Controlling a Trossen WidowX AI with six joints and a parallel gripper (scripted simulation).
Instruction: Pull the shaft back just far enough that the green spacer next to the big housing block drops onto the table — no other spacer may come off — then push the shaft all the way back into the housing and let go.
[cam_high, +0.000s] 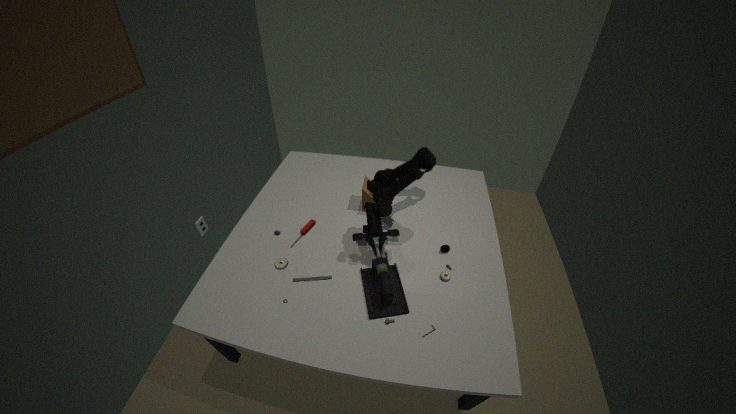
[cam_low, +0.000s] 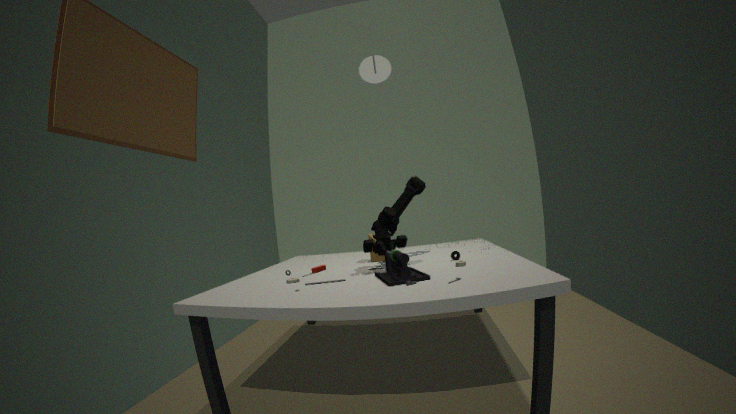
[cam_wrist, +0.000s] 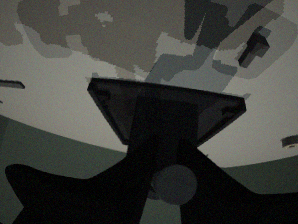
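My gripper tip is 3 cm short of the shaft, 1 cm to the right of it and 2 cm below it. The rest, counted from my gripper tip: red-handled screwdriver 15 cm behind, 35 cm to the right, 5 cm below; then black ring 7 cm behind, 30 cm to the left, 4 cm below; then grey bar 9 cm ahead, 27 cm to the right, 5 cm below.
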